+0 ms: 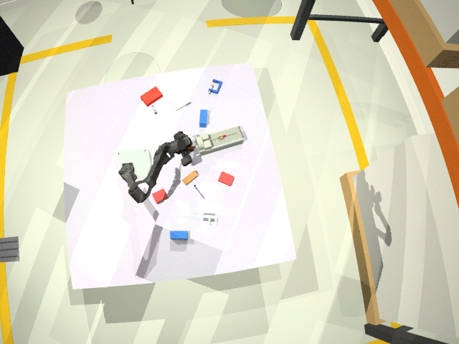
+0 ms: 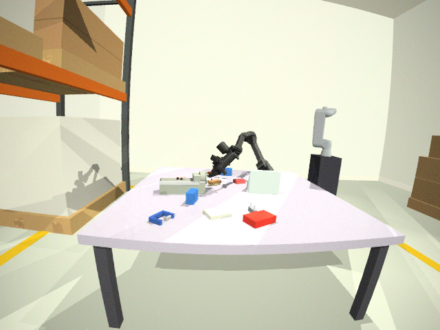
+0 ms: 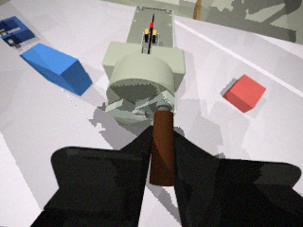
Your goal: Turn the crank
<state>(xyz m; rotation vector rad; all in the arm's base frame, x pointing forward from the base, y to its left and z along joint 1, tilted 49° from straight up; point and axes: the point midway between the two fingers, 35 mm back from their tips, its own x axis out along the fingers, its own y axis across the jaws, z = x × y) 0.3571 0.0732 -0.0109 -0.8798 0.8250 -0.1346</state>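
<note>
Now: the crank 10 mm to the left of my gripper tip and 20 mm above it. Round my gripper tip: red pointer: 180 mm ahead, 60 mm to the left; then orange-brown crank handle: 20 mm behind, 30 mm above; then brown block: 30 mm behind, 140 mm to the right, 70 mm below.
</note>
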